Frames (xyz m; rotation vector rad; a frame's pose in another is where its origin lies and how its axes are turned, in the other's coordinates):
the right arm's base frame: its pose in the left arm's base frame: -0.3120 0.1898 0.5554 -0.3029 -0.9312 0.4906
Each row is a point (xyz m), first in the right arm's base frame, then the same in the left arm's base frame.
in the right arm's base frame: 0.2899 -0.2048 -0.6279
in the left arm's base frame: 0.4050 0.1434 0.4919
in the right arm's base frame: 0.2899 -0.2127 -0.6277
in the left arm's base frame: 0.4070 0.1367 0.4956
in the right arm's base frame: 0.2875 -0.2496 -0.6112
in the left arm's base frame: 0.4022 0.1048 0.5200
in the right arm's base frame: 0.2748 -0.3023 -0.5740
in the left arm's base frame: 0.3795 0.0548 0.5562
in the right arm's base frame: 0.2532 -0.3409 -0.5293
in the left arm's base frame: 0.3424 0.0124 0.5841
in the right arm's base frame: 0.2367 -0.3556 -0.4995
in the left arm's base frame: 0.3136 -0.0076 0.5963
